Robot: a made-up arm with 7 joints. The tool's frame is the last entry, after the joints. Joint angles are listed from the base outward. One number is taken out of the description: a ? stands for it. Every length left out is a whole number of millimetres.
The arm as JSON. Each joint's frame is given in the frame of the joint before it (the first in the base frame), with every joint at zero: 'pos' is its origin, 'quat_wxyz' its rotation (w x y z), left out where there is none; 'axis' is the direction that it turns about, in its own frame. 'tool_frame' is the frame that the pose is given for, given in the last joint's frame.
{
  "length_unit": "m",
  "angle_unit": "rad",
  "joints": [
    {
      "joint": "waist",
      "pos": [
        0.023,
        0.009,
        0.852
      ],
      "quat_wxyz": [
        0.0,
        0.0,
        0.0,
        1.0
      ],
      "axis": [
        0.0,
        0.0,
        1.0
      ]
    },
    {
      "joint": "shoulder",
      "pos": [
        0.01,
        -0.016,
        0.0
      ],
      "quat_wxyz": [
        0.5,
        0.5,
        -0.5,
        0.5
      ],
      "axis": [
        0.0,
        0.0,
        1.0
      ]
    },
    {
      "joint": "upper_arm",
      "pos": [
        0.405,
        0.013,
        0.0
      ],
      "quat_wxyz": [
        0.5,
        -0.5,
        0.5,
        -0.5
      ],
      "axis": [
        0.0,
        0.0,
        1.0
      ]
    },
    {
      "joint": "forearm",
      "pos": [
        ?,
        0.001,
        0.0
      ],
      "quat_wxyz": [
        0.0,
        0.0,
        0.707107,
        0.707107
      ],
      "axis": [
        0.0,
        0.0,
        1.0
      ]
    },
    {
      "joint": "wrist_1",
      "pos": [
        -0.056,
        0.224,
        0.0
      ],
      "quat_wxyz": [
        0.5,
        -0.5,
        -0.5,
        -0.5
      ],
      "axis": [
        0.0,
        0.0,
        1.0
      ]
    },
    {
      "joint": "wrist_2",
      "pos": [
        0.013,
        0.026,
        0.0
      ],
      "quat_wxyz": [
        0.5,
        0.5,
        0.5,
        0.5
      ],
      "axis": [
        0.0,
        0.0,
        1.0
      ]
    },
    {
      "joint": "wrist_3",
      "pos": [
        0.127,
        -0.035,
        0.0
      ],
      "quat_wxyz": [
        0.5,
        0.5,
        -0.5,
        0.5
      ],
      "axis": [
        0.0,
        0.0,
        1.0
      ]
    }
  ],
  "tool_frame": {
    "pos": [
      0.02,
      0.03,
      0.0
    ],
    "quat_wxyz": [
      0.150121,
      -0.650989,
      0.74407,
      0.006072
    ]
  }
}
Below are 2 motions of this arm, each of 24 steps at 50 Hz.
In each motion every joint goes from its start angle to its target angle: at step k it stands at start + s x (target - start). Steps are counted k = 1, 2, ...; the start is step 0. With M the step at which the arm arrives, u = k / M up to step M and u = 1 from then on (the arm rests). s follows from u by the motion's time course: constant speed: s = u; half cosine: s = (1 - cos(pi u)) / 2; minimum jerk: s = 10 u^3 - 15 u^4 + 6 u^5.
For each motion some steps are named. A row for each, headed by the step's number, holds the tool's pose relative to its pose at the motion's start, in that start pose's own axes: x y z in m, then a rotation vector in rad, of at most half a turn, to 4 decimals.
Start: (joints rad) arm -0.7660 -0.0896 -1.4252 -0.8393 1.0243 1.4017 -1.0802
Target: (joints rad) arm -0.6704 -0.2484 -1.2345 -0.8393 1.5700 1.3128 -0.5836
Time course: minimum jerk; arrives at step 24
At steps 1, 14, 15, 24:
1: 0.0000 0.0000 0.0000 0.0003 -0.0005 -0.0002
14: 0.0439 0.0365 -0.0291 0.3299 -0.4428 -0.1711
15: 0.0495 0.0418 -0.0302 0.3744 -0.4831 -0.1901
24: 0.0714 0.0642 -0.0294 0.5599 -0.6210 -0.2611

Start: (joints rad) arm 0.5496 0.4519 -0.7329 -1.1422 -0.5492 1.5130 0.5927
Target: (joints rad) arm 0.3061 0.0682 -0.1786 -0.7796 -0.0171 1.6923 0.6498
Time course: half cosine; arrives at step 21
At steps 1, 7, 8, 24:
1: 0.0002 -0.0005 0.0011 0.0064 -0.0016 -0.0022
7: 0.0078 -0.0293 0.0547 0.2871 -0.0805 -0.0983
8: 0.0088 -0.0394 0.0709 0.3640 -0.1045 -0.1247
24: -0.0287 -0.1886 0.2535 1.1324 -0.3997 -0.3494

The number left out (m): -0.145
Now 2 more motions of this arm.
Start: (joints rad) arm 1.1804 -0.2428 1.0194 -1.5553 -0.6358 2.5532 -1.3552
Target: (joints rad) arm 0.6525 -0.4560 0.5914 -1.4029 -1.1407 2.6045 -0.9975
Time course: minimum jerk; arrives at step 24
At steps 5, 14, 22, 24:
5: -0.0171 0.0063 0.0003 0.0135 0.0708 -0.0291
14: -0.1408 0.0733 0.0395 0.1510 0.7283 -0.2195
22: -0.1812 0.1101 0.0836 0.2465 1.1116 -0.2613
24: -0.1816 0.1106 0.0843 0.2480 1.1173 -0.2615

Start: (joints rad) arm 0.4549 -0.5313 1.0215 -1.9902 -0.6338 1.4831 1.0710
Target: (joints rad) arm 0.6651 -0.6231 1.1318 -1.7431 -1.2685 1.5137 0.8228
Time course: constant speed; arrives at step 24
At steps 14, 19, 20, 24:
14: -0.0041 -0.0282 0.1170 -0.0386 -0.4962 0.1544
19: -0.0131 -0.0438 0.1612 -0.0720 -0.6668 0.1867
20: -0.0155 -0.0473 0.1701 -0.0799 -0.7003 0.1915
24: -0.0268 -0.0626 0.2054 -0.1158 -0.8318 0.2051

